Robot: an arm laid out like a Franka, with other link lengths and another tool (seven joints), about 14 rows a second.
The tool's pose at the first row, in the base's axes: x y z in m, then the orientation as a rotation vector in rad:
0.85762, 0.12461, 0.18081, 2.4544, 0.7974, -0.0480
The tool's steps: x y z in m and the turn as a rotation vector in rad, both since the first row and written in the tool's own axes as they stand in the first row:
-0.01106, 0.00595, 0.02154, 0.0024, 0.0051, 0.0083
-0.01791, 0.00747, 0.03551, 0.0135, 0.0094, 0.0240
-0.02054, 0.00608, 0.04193, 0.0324, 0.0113, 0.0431
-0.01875, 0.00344, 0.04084, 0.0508, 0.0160, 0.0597
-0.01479, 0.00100, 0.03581, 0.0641, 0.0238, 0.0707
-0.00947, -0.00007, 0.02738, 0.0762, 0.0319, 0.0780
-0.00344, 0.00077, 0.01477, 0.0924, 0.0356, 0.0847
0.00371, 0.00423, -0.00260, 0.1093, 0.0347, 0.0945
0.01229, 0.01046, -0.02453, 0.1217, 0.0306, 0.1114
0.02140, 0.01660, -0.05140, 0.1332, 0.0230, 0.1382
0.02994, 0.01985, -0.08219, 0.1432, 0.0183, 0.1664
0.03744, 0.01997, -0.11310, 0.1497, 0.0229, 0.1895
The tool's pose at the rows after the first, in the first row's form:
0.85464, 0.10361, 0.16770, 2.4609, 0.7898, -0.0397
0.85168, 0.09173, 0.15798, 2.4782, 0.7739, -0.0331
0.84959, 0.08795, 0.15237, 2.5035, 0.7538, -0.0313
0.84946, 0.09124, 0.15164, 2.5279, 0.7377, -0.0268
0.85071, 0.09758, 0.15391, 2.5461, 0.7291, -0.0183
0.85339, 0.10548, 0.15947, 2.5618, 0.7250, -0.0104
0.85716, 0.11464, 0.16937, 2.5803, 0.7202, -0.0099
0.86267, 0.12509, 0.18437, 2.5995, 0.7095, -0.0142
0.87029, 0.13680, 0.20433, 2.6162, 0.6876, -0.0180
0.87764, 0.15140, 0.22831, 2.6343, 0.6510, -0.0221
0.88242, 0.16966, 0.25430, 2.6516, 0.6135, -0.0213
0.88459, 0.18953, 0.27905, 2.6658, 0.5860, -0.0093

